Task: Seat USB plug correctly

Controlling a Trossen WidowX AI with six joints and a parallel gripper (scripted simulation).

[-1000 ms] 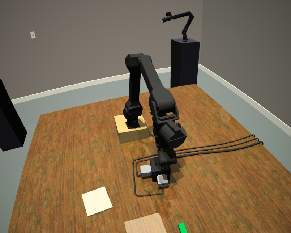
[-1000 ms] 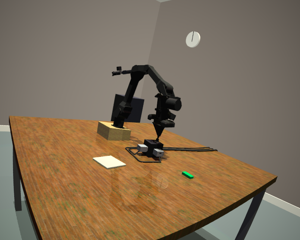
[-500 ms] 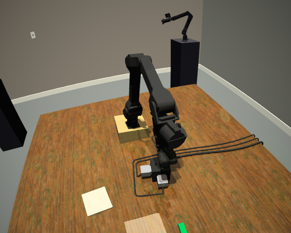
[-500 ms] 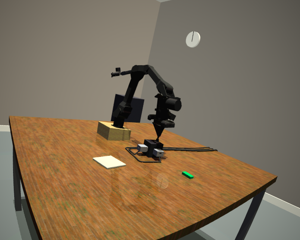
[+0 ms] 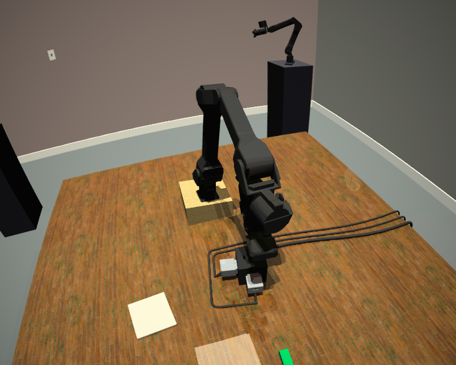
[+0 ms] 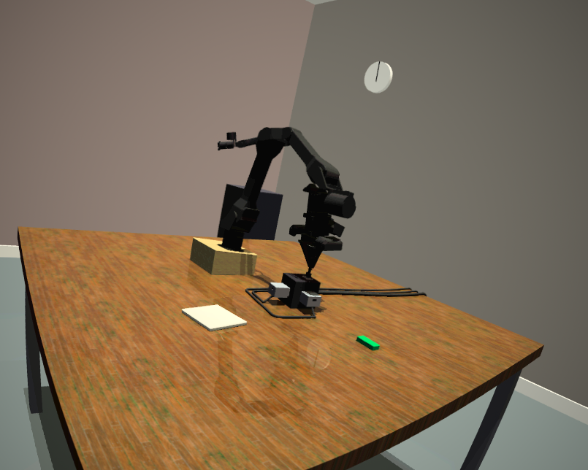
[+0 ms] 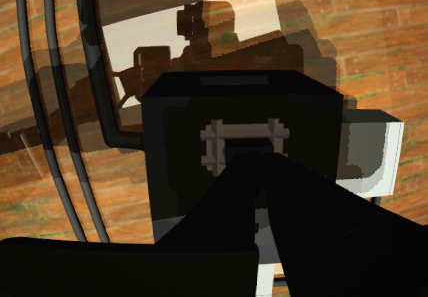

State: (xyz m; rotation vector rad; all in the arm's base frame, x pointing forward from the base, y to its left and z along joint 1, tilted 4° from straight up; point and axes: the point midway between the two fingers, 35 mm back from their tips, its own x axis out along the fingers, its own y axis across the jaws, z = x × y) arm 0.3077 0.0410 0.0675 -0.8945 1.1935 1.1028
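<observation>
Now: gripper tip 2 cm above the USB plug. Also, from my gripper tip: metal socket frame (4 cm below); green block (27 cm ahead, 5 cm to the right, 10 cm below).
</observation>
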